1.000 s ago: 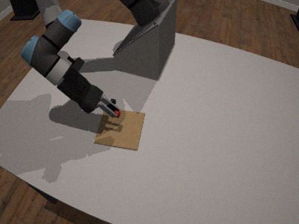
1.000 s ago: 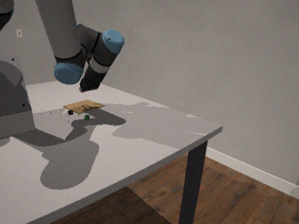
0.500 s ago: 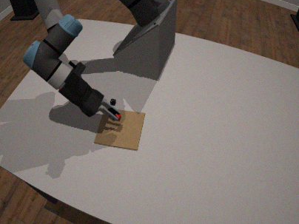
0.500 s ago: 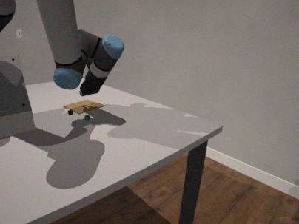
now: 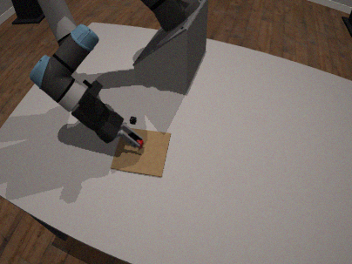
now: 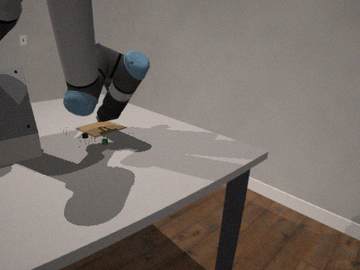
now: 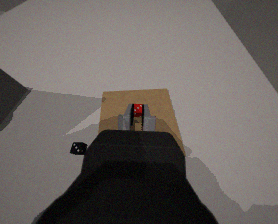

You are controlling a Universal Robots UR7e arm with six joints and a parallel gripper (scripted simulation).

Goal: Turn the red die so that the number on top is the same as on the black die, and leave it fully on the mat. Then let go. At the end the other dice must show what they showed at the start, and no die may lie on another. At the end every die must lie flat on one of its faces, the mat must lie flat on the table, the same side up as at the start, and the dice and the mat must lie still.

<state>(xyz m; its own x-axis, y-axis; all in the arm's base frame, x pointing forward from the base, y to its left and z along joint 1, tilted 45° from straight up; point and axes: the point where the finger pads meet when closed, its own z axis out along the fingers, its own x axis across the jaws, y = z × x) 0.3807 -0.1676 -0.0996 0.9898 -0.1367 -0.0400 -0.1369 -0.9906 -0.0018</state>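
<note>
Right now the tan mat is 5 cm below my hand and 1 cm to the left of it. Also, from my hand: green die 13 cm to the right, 7 cm behind, 4 cm below; black die 9 cm behind, 4 cm to the right, 4 cm below; red die 1 cm to the left, 1 cm below.
</note>
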